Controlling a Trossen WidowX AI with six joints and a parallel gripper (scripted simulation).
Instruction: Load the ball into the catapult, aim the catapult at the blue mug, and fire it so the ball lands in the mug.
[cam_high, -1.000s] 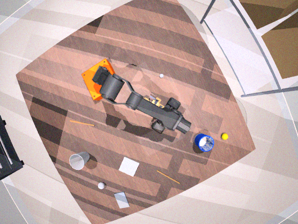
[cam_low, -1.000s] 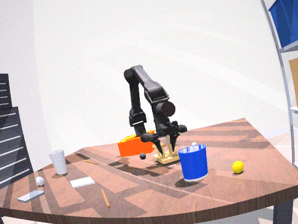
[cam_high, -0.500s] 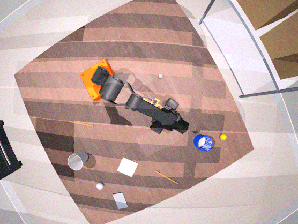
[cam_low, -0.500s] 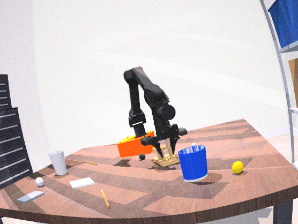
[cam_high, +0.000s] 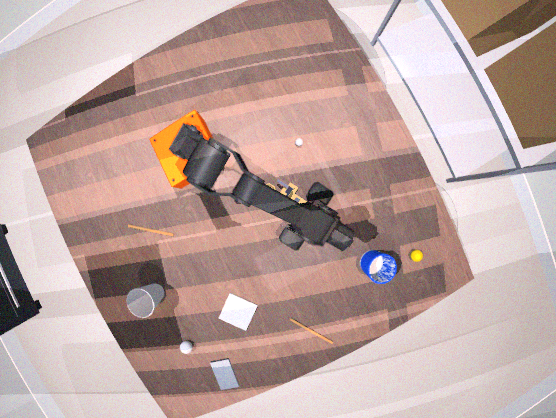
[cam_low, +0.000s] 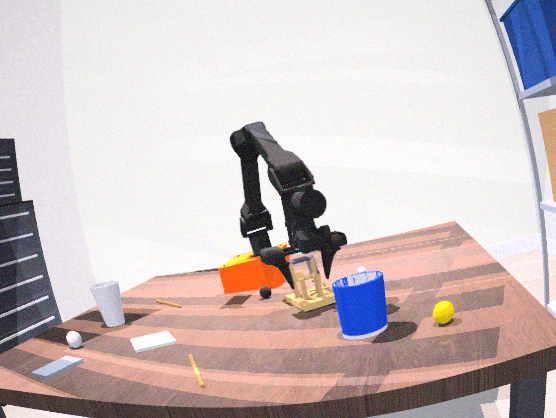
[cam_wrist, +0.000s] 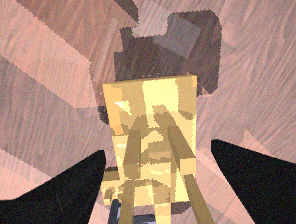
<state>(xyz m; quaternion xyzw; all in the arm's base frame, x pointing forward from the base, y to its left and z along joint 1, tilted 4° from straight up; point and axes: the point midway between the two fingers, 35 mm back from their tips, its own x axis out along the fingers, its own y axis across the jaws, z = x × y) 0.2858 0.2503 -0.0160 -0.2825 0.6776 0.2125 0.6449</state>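
The dark ball lies 170 mm to the right of my gripper tip, 110 mm behind it and 30 mm below it. From my gripper tip the other things lie so: white flat block: 290 mm to the right, 260 mm ahead, 50 mm below; grey ball: 220 mm behind, 60 mm to the left, 40 mm below; blue mug: 220 mm ahead, 180 mm to the left, 20 mm below.
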